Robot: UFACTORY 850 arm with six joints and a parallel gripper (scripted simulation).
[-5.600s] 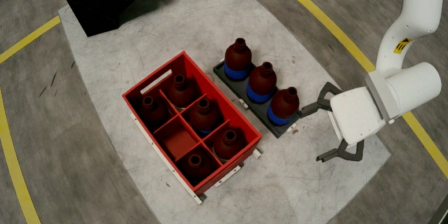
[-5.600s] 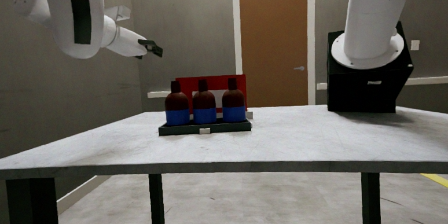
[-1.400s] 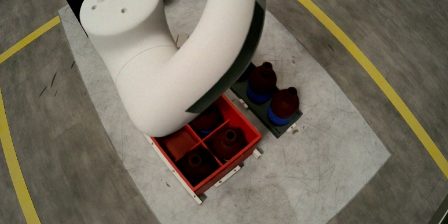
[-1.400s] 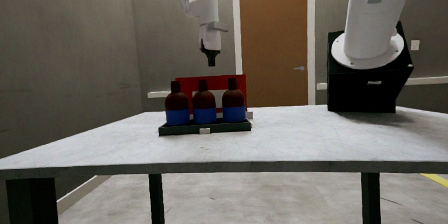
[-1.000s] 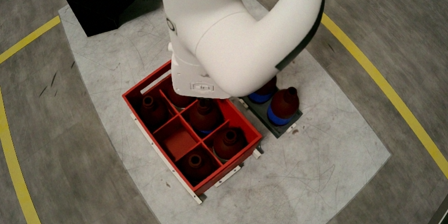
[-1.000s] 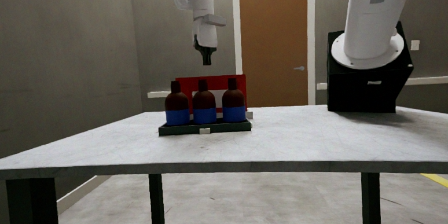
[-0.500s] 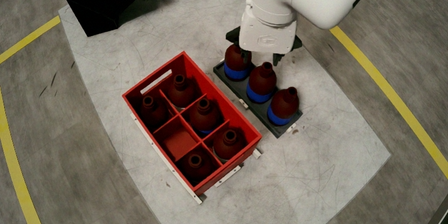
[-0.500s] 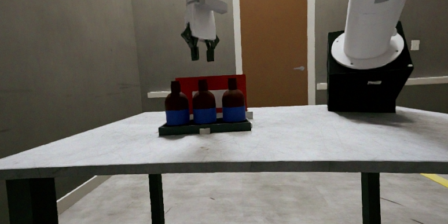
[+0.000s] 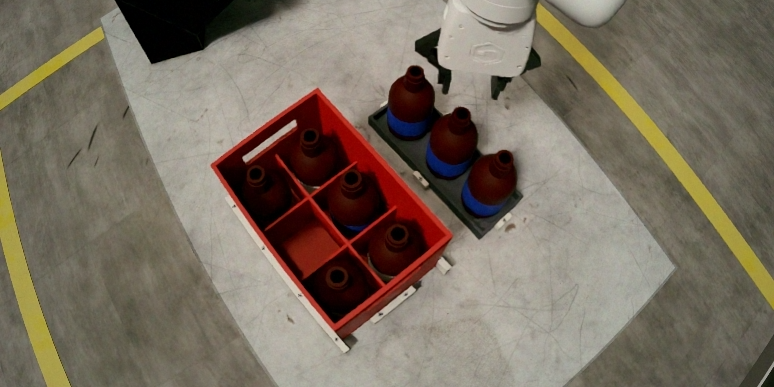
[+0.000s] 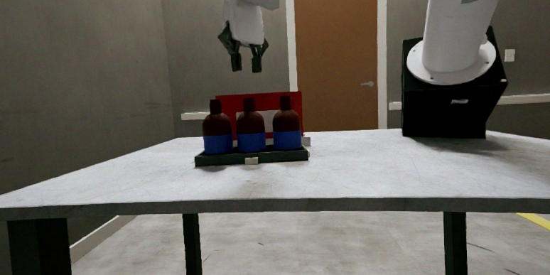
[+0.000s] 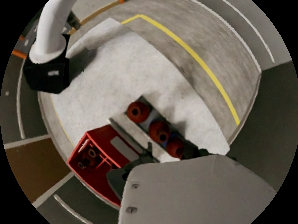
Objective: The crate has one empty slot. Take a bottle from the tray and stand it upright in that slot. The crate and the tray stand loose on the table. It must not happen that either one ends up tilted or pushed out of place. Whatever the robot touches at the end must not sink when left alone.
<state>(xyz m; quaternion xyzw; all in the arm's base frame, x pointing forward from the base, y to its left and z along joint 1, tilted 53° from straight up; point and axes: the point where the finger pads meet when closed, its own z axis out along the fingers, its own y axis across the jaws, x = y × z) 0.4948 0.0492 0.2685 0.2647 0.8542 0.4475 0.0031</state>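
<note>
The dark grey tray lies 230 mm below my hand. Round my hand: crate 220 mm to the right, 160 mm below, 50 mm ahead.
</note>
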